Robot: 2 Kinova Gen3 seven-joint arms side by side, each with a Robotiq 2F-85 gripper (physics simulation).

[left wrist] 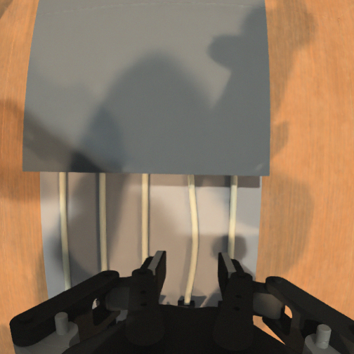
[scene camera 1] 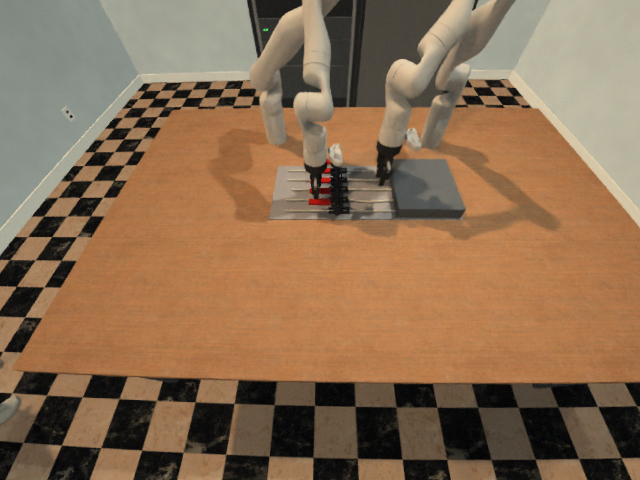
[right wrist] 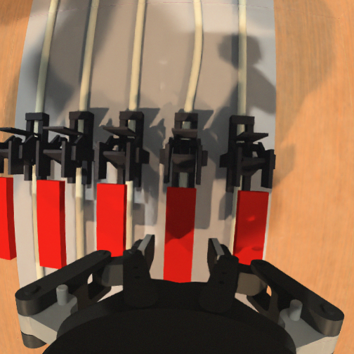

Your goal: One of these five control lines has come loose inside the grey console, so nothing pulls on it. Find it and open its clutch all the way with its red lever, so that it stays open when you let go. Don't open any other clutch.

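Pixels of known places: left gripper, fingertip midpoint: [scene camera 1: 379,181]; right gripper, fingertip midpoint: [scene camera 1: 316,193]; left arm's base, origin of the base link: [scene camera 1: 428,142]; right arm's base, origin of the base link: [scene camera 1: 277,139].
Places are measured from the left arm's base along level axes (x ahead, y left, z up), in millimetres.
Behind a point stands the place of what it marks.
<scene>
The grey console [scene camera 1: 429,191] @(z 47, x 374, y -27 mm) [left wrist: 150,100] covers one end of five pale lines on a grey plate [scene camera 1: 279,186] @(z 3, x 410, y -604 mm) [left wrist: 248,200] [right wrist: 265,30]. The fourth line from the left [left wrist: 195,225] [right wrist: 196,55] is bowed; the others look nearly straight. Each line runs into a black clutch with a red lever. The fourth clutch [right wrist: 185,150] has its lever [right wrist: 180,225] pointing away from the console, between my right fingertips in the right wrist view. My right gripper [scene camera 1: 316,195] @(z 44, x 459, y -439 mm) [right wrist: 180,246] is open around or just above it; contact is unclear. My left gripper [scene camera 1: 381,182] @(z 102, x 416, y -219 mm) [left wrist: 191,263] is open above the lines beside the console.
Other red levers [right wrist: 111,217] [right wrist: 251,227] stand on both sides of my right gripper, the right-hand one close to its finger. The wooden table [scene camera 1: 330,289] @(z 0, x 807, y -322 mm) surrounds the plate. Arm shadows fall over the console and lines.
</scene>
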